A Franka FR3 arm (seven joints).
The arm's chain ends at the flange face. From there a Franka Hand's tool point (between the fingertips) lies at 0.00 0.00 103.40 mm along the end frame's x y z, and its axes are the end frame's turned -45 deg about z.
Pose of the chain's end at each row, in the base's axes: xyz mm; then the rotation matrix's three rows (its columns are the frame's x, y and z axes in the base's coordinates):
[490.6 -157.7 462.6], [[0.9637 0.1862 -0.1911], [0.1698 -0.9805 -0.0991], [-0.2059 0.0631 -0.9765]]
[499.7 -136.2 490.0], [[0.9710 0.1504 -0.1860], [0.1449 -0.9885 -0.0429], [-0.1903 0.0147 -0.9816]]
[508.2 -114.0 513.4], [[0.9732 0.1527 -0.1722], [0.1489 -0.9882 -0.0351], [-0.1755 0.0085 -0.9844]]
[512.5 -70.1 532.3], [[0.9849 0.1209 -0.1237], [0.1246 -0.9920 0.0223], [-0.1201 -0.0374 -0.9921]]
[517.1 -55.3 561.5], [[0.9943 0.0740 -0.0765], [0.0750 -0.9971 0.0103], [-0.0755 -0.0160 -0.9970]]
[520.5 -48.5 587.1], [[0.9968 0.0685 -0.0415], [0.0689 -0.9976 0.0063], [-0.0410 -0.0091 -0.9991]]
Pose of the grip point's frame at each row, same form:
[470.8 -167.9 361.6], [[0.5498 0.8131 -0.1911], [0.8134 -0.5733 -0.0991], [-0.1902 -0.1010 -0.9765]]
[480.5 -140.6 388.5], [[0.5803 0.7929 -0.1860], [0.8014 -0.5965 -0.0429], [-0.1450 -0.1242 -0.9816]]
[490.4 -117.6 411.6], [[0.5802 0.7961 -0.1722], [0.8041 -0.5935 -0.0351], [-0.1301 -0.1181 -0.9844]]
[499.7 -67.8 429.7], [[0.6109 0.7819 -0.1237], [0.7896 -0.6133 0.0223], [-0.0585 -0.1114 -0.9921]]
[509.2 -54.2 458.4], [[0.6508 0.7554 -0.0765], [0.7581 -0.6520 0.0103], [-0.0421 -0.0647 -0.9970]]
[516.2 -47.8 483.8], [[0.6564 0.7533 -0.0415], [0.7541 -0.6567 0.0063], [-0.0226 -0.0354 -0.9991]]

